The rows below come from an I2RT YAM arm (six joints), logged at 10 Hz.
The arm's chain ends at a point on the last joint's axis. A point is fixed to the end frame.
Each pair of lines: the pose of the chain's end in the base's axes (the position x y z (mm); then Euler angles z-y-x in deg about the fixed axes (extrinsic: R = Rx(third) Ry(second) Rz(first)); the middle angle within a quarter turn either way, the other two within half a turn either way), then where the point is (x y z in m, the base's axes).
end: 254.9 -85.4 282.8 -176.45 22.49 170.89
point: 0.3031 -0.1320 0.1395
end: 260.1 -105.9 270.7 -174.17 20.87 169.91
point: 0.3032 -0.1547 0.1265
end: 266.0 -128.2 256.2 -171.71 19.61 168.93
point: 0.3048 -0.1791 0.1115
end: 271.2 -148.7 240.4 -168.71 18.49 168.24
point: 0.3060 -0.2008 0.0951
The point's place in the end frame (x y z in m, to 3 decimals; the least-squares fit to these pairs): 0.011 -0.024 0.156
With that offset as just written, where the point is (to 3 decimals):
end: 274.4 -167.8 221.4 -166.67 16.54 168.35
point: 0.303 -0.219 0.075
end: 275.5 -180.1 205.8 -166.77 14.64 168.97
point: 0.299 -0.230 0.058
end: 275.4 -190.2 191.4 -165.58 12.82 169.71
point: 0.294 -0.238 0.042
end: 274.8 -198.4 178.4 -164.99 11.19 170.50
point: 0.289 -0.244 0.028
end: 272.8 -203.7 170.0 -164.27 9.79 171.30
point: 0.282 -0.247 0.018
